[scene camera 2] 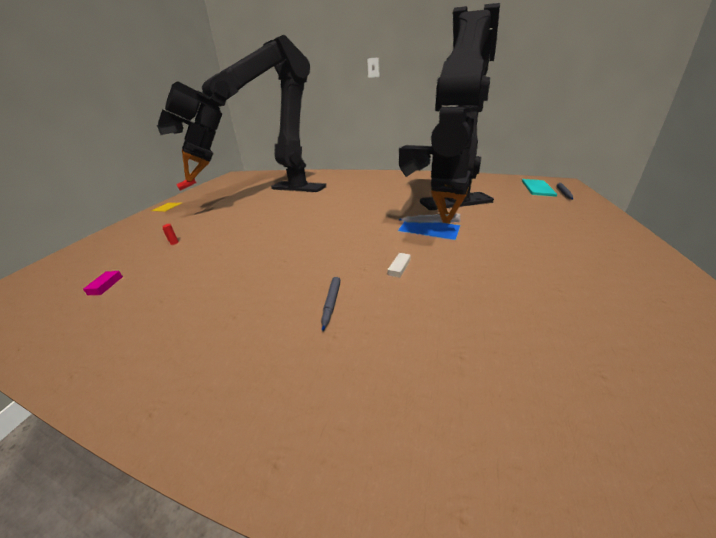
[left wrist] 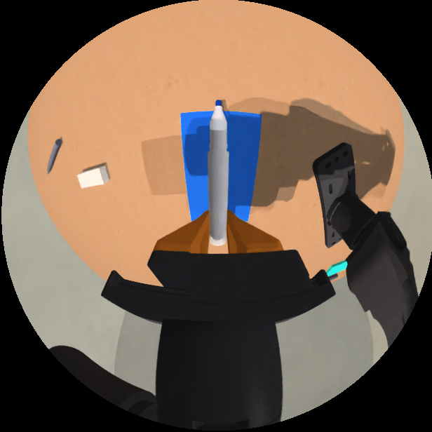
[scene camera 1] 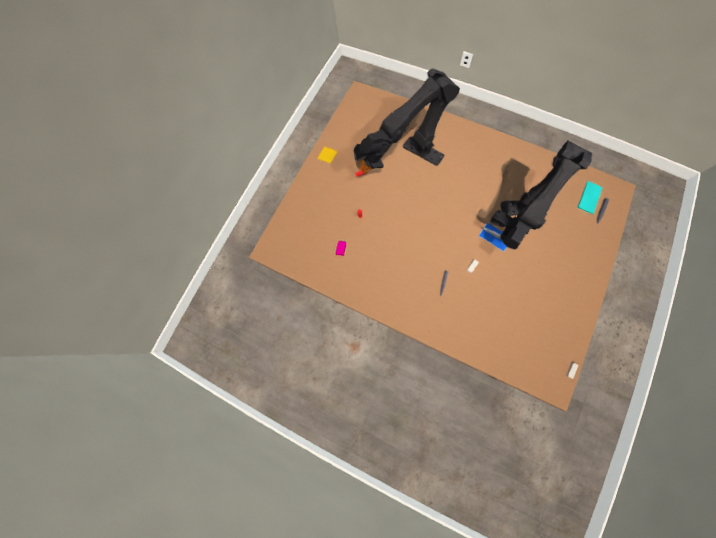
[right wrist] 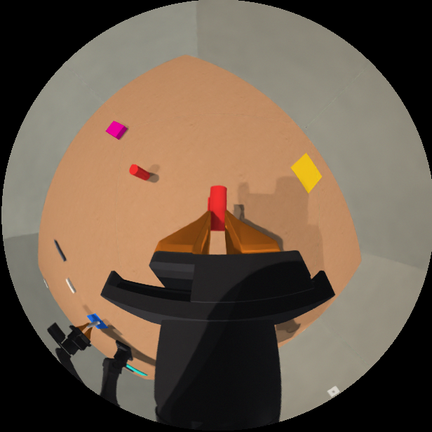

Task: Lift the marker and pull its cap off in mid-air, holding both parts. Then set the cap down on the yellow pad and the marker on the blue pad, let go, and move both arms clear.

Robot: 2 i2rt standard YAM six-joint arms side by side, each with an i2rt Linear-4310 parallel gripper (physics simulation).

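Frame: origin at the left arm's base, x ahead, y left, z up, level; centimetres.
Seen in the pictures: left gripper, fingertip midpoint: [scene camera 2: 446, 221]; right gripper, fingertip midpoint: [scene camera 2: 188, 180] [scene camera 1: 362, 171]; right arm's base at its link origin: [scene camera 2: 298, 187] [scene camera 1: 423, 151].
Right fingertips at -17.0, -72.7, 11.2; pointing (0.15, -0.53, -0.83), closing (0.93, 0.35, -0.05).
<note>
Pixels of each thing's top centre, then the offset from my right fingertips to it, as dx, dy, dz.
- uncapped marker at its top centre: [scene camera 2: 428, 209] +30.1, +57.5, -6.7
- blue pad at its top centre: [scene camera 2: 429, 227] [scene camera 1: 495, 236] +30.2, +58.0, -11.1
- red cap at its top centre: [scene camera 2: 184, 178] [scene camera 1: 360, 171] +0.3, -0.7, +0.6
- yellow pad at its top centre: [scene camera 2: 166, 206] [scene camera 1: 327, 154] -17.5, -17.5, -11.1
- loose red cylinder at its top centre: [scene camera 2: 166, 225] [scene camera 1: 359, 211] +16.5, -2.4, -6.4
- magenta block at its top centre: [scene camera 2: 101, 279] [scene camera 1: 340, 247] +32.0, -11.4, -9.7
- white block at its top centre: [scene camera 2: 399, 261] [scene camera 1: 473, 266] +43.3, +45.9, -10.0
- dark pen at its top centre: [scene camera 2: 329, 298] [scene camera 1: 444, 282] +50.1, +32.7, -9.7
- turquoise pad at its top centre: [scene camera 2: 538, 185] [scene camera 1: 590, 197] +13.3, +105.1, -10.4
The uncapped marker [scene camera 2: 429, 218] [left wrist: 218, 190], light grey with a blue tip, lies level in my left gripper [scene camera 2: 446, 219] [left wrist: 217, 214]. The gripper is shut on its rear end and holds it low above the blue pad [scene camera 1: 489, 238] [scene camera 2: 429, 231] [left wrist: 200, 195] [right wrist: 94, 318]. The tip reaches past the pad's far edge in the left wrist view. My right gripper [scene camera 2: 189, 179] [right wrist: 217, 215] is shut on the red cap [scene camera 1: 360, 173] [scene camera 2: 185, 185] [right wrist: 218, 200], in the air beside the yellow pad [scene camera 1: 327, 155] [scene camera 2: 167, 206] [right wrist: 306, 173], not over it. The left fingertips are hidden in scene camera 1.
A loose red cylinder [scene camera 1: 360, 213] [scene camera 2: 170, 234] [right wrist: 139, 172] and a magenta block [scene camera 1: 340, 248] [scene camera 2: 103, 282] [right wrist: 116, 130] lie on the table. A white block [scene camera 1: 472, 266] [scene camera 2: 398, 264] and a dark pen [scene camera 1: 443, 282] [scene camera 2: 331, 303] lie near the blue pad. A turquoise pad [scene camera 1: 590, 197] lies farther right.
</note>
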